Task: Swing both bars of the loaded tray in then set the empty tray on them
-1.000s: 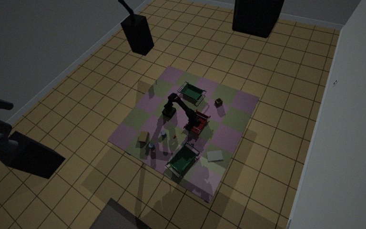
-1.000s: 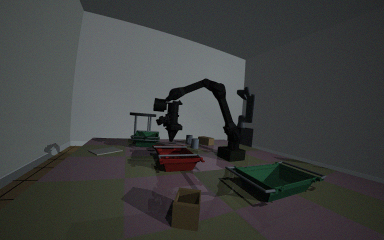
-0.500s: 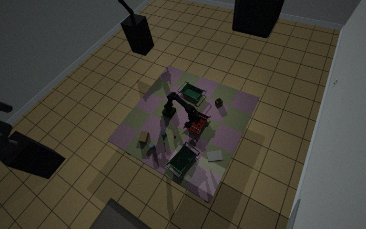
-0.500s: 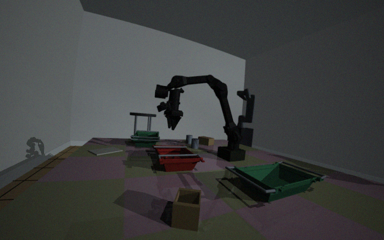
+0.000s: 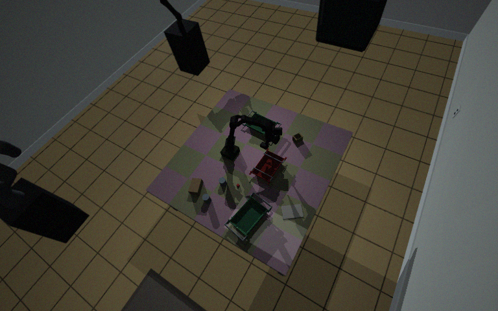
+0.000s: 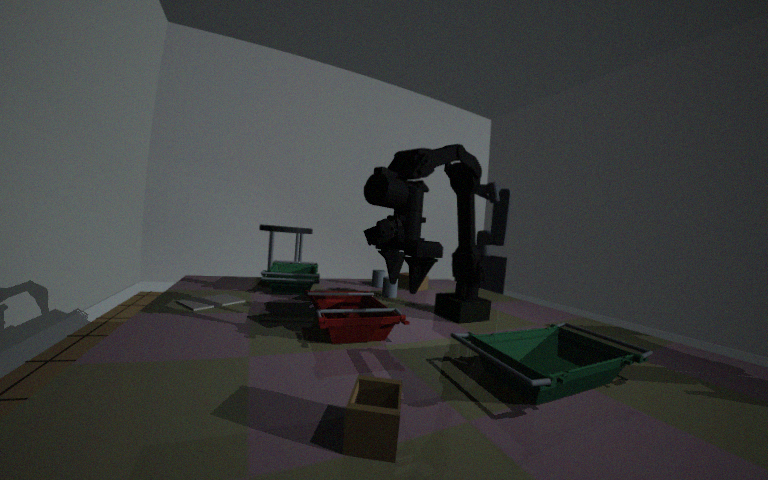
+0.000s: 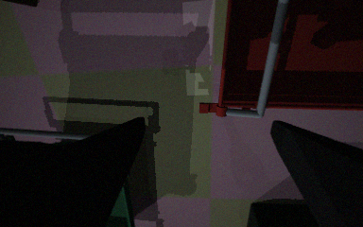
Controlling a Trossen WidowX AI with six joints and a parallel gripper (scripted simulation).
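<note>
Now: the green tray 190 mm behind my gripper tip, 210 mm to the left of it and 80 mm below it. The rest, counted from my gripper tip: tan open box: 160 mm ahead, 220 mm to the left, 110 mm below.
</note>
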